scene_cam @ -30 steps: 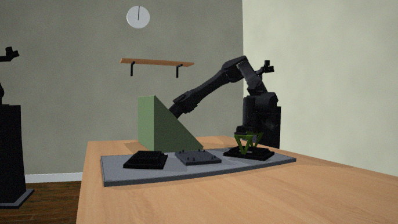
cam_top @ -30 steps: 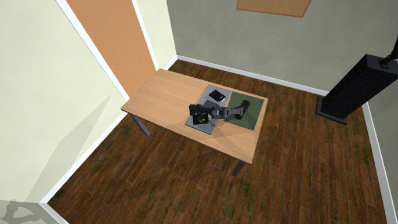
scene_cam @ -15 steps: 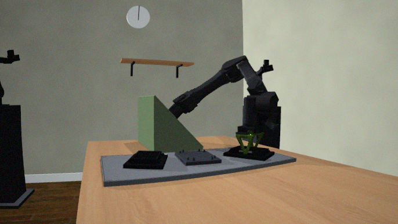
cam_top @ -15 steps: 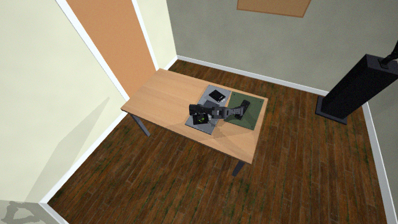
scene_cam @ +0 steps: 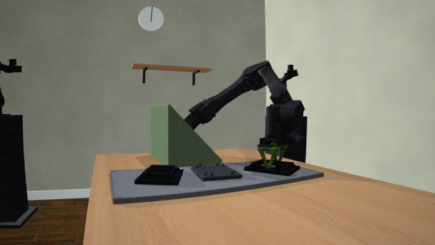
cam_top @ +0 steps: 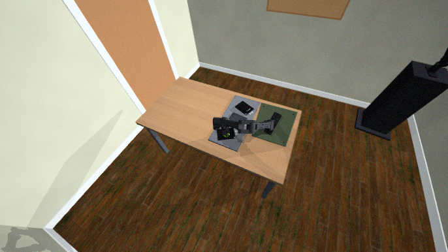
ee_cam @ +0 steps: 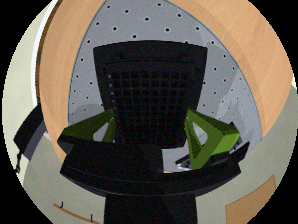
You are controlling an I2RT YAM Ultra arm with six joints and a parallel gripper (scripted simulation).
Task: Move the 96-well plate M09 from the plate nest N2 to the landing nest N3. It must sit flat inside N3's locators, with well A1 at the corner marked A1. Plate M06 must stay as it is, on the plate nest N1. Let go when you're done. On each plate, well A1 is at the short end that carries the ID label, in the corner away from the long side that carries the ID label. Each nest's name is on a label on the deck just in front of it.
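The dark nest lies 2 cm below my hand. Also, from my hand: grey nest: 21 cm to the right, 2 cm below, 1 cm behind.
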